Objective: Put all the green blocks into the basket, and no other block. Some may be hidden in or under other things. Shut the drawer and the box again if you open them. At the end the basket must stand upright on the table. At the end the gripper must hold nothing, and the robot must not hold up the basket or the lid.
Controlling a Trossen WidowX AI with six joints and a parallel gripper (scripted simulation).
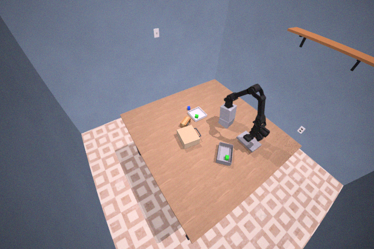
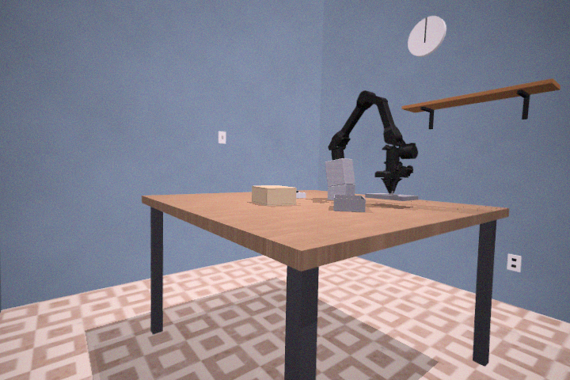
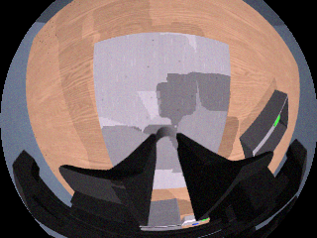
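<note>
My gripper is now 43 cm short of the drawer, 31 cm to the left of it and 6 cm above it. Round my hand: grey lidded box 4 cm below; white basket 53 cm to the right, 20 cm ahead, 8 cm below; tan drawer cabinet 46 cm ahead, 31 cm to the right, 6 cm below.
</note>
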